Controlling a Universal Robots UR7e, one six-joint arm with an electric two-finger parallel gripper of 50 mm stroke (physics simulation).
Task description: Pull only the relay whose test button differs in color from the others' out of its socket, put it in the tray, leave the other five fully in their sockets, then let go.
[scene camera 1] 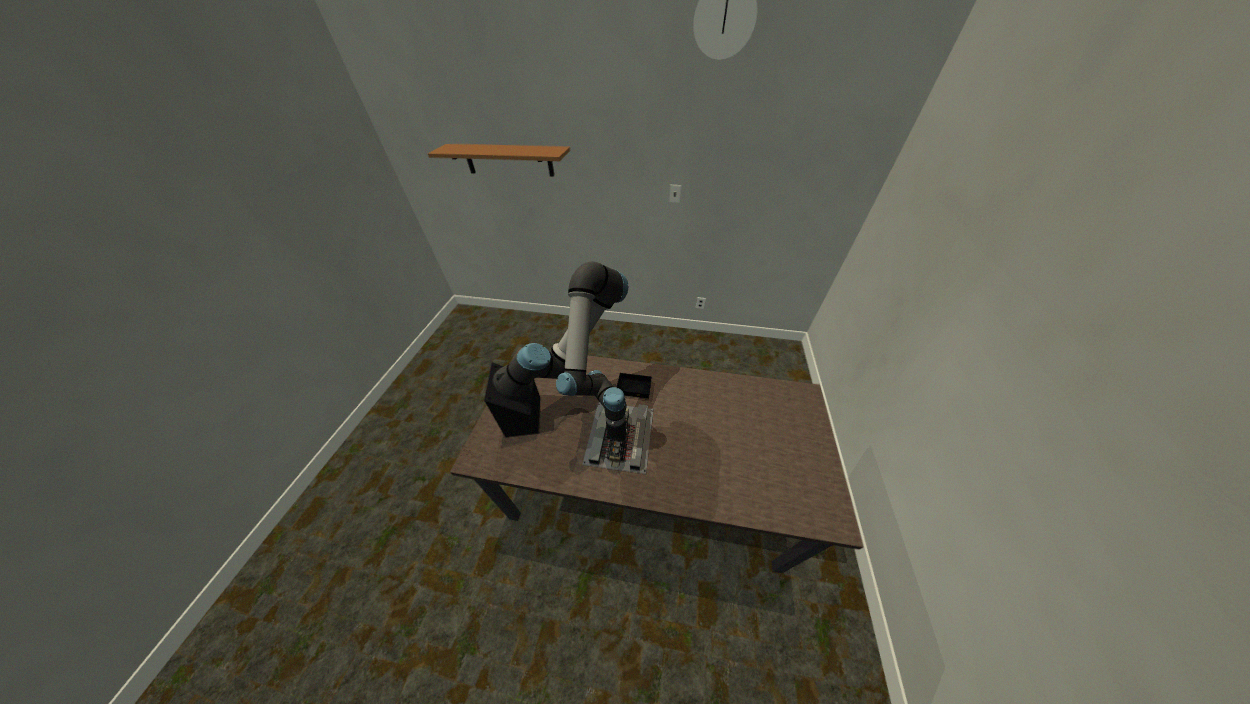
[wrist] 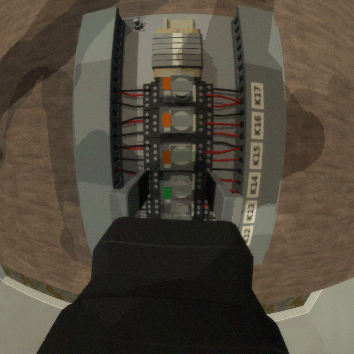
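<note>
In the wrist view, a relay with a green test button sits in its socket beside the K14 label. Three relays with orange buttons sit in the sockets beside K17, K16 and K15. A fifth relay partly shows; its button is hidden, and the sixth is hidden behind the gripper body. My gripper is open and empty, its fingers on both sides of the green-button relay; finger depth is unclear. The black tray stands on the table behind the panel; it does not show in the wrist view.
Grey wire ducts run along both sides of the relay row, with red and black wires between. A beige and grey terminal block stands beyond the K17 relay. The panel lies on the brown table.
</note>
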